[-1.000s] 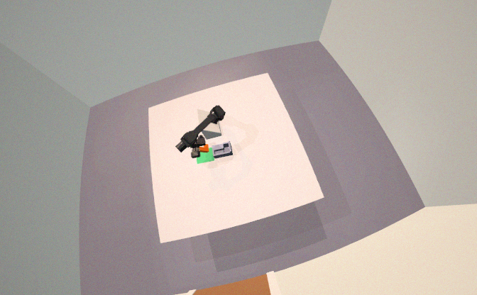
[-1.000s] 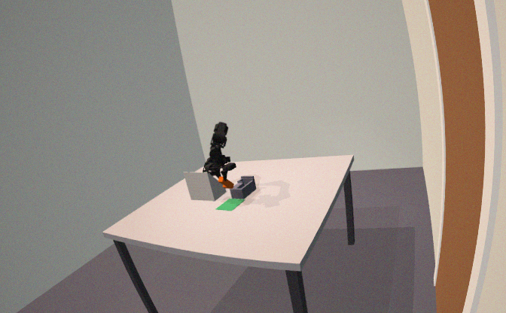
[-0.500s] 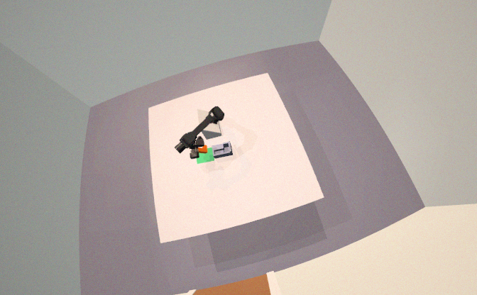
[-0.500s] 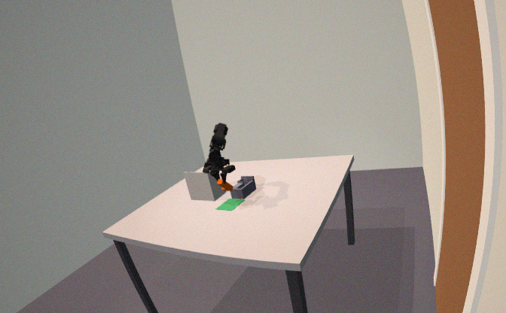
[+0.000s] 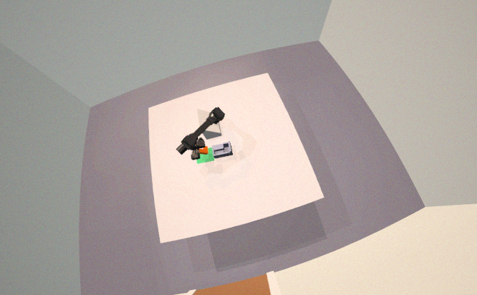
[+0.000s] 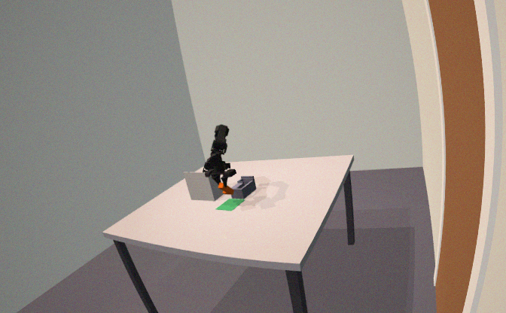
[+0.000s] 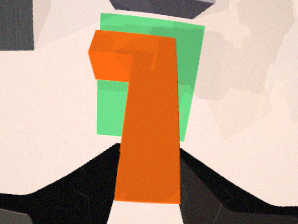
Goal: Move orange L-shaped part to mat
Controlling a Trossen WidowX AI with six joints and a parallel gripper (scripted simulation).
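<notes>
My gripper tip is now 2 cm to the right of the green mat and 14 cm above it. From my gripper tip the other things lie so: orange L-shaped part (2 cm behind, 3 cm to the left, 3 cm below).
</notes>
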